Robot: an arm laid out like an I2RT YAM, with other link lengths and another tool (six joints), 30 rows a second.
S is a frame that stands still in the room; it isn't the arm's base.
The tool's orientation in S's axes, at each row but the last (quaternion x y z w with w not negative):
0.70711 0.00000 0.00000 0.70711
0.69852 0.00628 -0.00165 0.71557
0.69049 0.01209 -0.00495 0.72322
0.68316 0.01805 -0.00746 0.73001
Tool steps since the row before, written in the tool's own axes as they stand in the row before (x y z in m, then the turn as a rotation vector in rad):
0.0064 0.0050 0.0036 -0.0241 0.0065 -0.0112
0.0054 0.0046 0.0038 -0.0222 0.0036 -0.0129
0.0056 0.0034 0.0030 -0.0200 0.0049 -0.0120
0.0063 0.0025 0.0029 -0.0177 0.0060 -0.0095
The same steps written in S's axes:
0.0064 -0.0036 0.0050 -0.0241 0.0112 0.0065
0.0055 -0.0037 0.0046 -0.0222 0.0128 0.0035
0.0057 -0.0028 0.0034 -0.0200 0.0120 0.0048
0.0064 -0.0026 0.0025 -0.0176 0.0096 0.0060

